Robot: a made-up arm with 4 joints.
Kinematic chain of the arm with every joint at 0, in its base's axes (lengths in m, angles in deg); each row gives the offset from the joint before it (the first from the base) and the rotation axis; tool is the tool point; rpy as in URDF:
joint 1: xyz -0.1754 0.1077 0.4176 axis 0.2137 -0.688 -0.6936
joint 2: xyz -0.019 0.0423 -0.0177 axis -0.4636 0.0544 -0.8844
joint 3: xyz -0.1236 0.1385 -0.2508 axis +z
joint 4: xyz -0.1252 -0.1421 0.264 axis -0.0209 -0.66 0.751
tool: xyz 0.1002 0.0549 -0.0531 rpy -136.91 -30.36 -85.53
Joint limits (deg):
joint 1: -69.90..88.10
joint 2: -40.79..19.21
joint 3: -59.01..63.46
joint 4: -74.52..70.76
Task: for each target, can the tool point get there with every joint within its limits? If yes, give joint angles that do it. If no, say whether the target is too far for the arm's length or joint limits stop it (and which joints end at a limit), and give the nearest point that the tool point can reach.
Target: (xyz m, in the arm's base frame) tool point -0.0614 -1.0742 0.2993
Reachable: no: too far | nearest point -0.3076 -0.1500 0.5035 | short by 0.978 m
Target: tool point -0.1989 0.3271 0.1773
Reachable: yes | joints 68.37 -26.33 -39.35 -62.95
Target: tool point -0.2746 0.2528 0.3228
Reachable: yes | joints 47.25 -30.28 6.31 25.55
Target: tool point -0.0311 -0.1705 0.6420
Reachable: no: joint limits stop it (at a limit: joint 1, joint 2, joint 4) | nearest point -0.2472 -0.0328 0.5779 | short by 0.264 m
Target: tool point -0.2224 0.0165 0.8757
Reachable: no: joint limits stop it (at a limit: joint 1, joint 2, joint 4) | nearest point -0.3278 0.0110 0.6682 | short by 0.233 m
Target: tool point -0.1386 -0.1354 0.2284
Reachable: no: joint limits stop it (at a limit: joint 1, joint 2, joint 4) | nearest point -0.2712 -0.0500 0.3928 | short by 0.228 m
